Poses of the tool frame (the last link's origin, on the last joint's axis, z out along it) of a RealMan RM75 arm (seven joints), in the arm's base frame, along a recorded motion.
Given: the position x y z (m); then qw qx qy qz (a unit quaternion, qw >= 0).
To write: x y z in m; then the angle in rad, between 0 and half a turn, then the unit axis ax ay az. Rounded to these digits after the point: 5 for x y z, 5 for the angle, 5 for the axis.
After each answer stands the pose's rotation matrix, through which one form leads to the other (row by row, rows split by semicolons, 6 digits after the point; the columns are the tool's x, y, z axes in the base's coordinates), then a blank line. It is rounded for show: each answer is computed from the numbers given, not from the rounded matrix.
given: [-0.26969 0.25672 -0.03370 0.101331 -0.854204 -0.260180 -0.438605]
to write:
[-0.26969 0.25672 -0.03370 2.93858 -0.85862 -0.26153 -0.44087]
0.479864 0.533382 0.696587; 0.355605 -0.844077 0.401347; 0.802045 0.055118 -0.594716

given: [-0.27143 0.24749 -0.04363 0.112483 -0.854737 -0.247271 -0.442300]
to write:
[-0.27143 0.24749 -0.04363 2.91615 -0.86020 -0.24885 -0.44512]
0.486456 0.522206 0.700473; 0.323201 -0.852409 0.411023; 0.811728 0.026449 -0.583437

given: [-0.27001 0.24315 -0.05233 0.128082 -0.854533 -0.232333 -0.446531]
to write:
[-0.27001 0.24315 -0.05233 2.88472 -0.86163 -0.23426 -0.45024]
0.493263 0.511457 0.703635; 0.282687 -0.859233 0.426388; 0.822666 -0.011413 -0.568410

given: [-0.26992 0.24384 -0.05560 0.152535 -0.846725 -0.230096 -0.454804]
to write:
[-0.26992 0.24384 -0.05560 2.83533 -0.85675 -0.23282 -0.46019]
0.480419 0.528403 0.699992; 0.250909 -0.847578 0.467607; 0.840382 -0.049013 -0.539773

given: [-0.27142 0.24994 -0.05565 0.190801 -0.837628 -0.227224 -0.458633]
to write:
[-0.27142 0.24994 -0.05565 2.75764 -0.85330 -0.23148 -0.46722]
0.476050 0.555673 0.681618; 0.205643 -0.823929 0.528065; 0.855036 -0.111216 -0.506502

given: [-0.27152 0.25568 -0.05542 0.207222 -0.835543 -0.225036 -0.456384]
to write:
[-0.27152 0.25568 -0.05542 2.72412 -0.85408 -0.23003 -0.46651]
0.482145 0.565200 0.669392; 0.186909 -0.812836 0.551691; 0.855921 -0.140880 -0.497546

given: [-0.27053 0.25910 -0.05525 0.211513 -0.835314 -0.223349 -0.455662]
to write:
[-0.27053 0.25910 -0.05525 2.71535 -0.85465 -0.22852 -0.46621]
0.484975 0.565890 0.666759; 0.180376 -0.810755 0.556903; 0.855724 -0.149816 -0.495269

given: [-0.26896 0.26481 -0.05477 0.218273 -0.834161 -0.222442 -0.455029]
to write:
[-0.26896 0.26481 -0.05477 2.70150 -0.85477 -0.22794 -0.46627]
0.486936 0.569746 0.662029; 0.172464 -0.805753 0.566585; 0.856241 -0.161715 -0.490611

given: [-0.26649 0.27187 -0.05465 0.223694 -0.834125 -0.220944 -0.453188]
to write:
[-0.26649 0.27187 -0.05465 2.69039 -0.85581 -0.22669 -0.46497]
0.491608 0.571341 0.657184; 0.165839 -0.802289 0.573436; 0.854879 -0.172919 -0.489163

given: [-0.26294 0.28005 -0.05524 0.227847 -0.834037 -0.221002 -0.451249]
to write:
[-0.26294 0.28005 -0.05524 2.68186 -0.85657 -0.22697 -0.46344]
0.495065 0.574279 0.652008; 0.163016 -0.798488 0.579520; 0.853426 -0.180612 -0.488920

